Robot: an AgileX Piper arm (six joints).
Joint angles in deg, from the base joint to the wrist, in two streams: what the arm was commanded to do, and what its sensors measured. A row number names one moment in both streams.
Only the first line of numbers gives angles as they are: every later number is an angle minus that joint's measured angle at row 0.
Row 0, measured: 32.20 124.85 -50.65 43.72 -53.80 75.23
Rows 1 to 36, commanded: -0.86 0.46 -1.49 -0.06 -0.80 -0.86; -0.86 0.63 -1.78 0.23 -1.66 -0.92; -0.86 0.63 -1.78 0.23 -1.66 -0.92; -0.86 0.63 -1.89 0.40 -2.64 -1.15; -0.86 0.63 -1.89 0.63 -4.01 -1.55; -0.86 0.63 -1.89 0.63 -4.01 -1.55; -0.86 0.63 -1.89 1.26 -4.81 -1.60; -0.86 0.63 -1.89 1.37 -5.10 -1.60; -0.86 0.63 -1.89 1.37 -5.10 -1.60; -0.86 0.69 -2.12 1.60 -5.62 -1.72; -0.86 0.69 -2.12 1.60 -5.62 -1.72; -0.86 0.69 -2.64 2.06 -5.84 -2.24; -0.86 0.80 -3.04 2.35 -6.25 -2.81; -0.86 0.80 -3.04 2.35 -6.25 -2.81; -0.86 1.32 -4.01 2.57 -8.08 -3.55; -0.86 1.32 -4.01 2.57 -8.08 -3.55; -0.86 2.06 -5.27 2.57 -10.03 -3.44; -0.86 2.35 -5.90 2.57 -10.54 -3.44; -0.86 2.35 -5.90 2.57 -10.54 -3.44; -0.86 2.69 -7.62 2.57 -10.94 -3.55; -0.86 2.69 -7.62 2.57 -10.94 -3.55; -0.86 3.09 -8.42 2.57 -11.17 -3.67; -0.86 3.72 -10.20 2.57 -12.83 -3.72; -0.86 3.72 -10.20 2.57 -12.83 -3.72; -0.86 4.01 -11.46 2.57 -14.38 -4.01; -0.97 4.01 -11.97 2.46 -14.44 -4.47; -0.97 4.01 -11.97 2.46 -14.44 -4.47; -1.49 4.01 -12.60 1.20 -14.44 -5.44; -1.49 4.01 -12.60 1.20 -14.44 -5.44; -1.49 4.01 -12.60 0.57 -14.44 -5.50; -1.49 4.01 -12.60 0.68 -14.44 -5.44; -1.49 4.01 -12.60 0.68 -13.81 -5.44; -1.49 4.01 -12.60 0.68 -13.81 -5.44; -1.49 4.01 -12.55 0.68 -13.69 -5.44; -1.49 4.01 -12.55 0.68 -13.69 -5.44; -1.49 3.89 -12.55 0.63 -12.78 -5.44
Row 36, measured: 1.66 3.89 -6.99 11.46 -2.92 -5.04
